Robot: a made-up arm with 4 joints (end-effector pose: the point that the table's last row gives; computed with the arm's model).
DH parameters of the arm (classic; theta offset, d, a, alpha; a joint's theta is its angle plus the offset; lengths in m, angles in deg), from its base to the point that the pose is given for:
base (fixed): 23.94 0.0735 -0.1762 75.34
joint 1: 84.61 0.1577 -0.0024 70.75
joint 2: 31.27 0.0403 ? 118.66
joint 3: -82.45 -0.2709 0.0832 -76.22
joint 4: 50.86 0 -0.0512 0
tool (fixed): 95.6 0.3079 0 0
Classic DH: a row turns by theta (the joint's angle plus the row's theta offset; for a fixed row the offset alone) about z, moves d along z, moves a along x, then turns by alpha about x.
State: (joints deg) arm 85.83 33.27 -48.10 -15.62
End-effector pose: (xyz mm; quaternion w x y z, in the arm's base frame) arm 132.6 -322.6 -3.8 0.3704 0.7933 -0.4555 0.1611
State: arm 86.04 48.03 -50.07 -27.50
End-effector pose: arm 162.8 -251.3 -6.8 0.3312 0.8922 -0.2626 0.1592
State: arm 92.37 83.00 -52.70 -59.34
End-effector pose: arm 161.3 -50.8 32.5 0.2496 0.9048 0.2681 0.2173
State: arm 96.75 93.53 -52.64 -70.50
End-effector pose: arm 134.2 9.2 61.6 0.2464 0.8306 0.4264 0.2598
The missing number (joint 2, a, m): -0.1001
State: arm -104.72 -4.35 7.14 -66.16
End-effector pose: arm 83.6 -463.0 67.6 0.3793 -0.6871 0.4419 -0.4344
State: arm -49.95 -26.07 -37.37 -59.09
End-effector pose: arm 17.6 -386.6 328.7 0.8152 -0.2541 -0.0266 -0.5198
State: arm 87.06 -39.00 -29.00 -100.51
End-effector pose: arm -190.4 -525.4 135.3 0.3794 0.7000 -0.3894 -0.4630
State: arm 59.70 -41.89 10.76 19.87
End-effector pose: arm -173.8 -316.1 343.0 0.8923 -0.2418 -0.3684 0.0981
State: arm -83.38 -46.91 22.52 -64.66
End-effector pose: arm 170.3 -307.3 -47.8 0.4135 -0.8556 0.2693 -0.1562
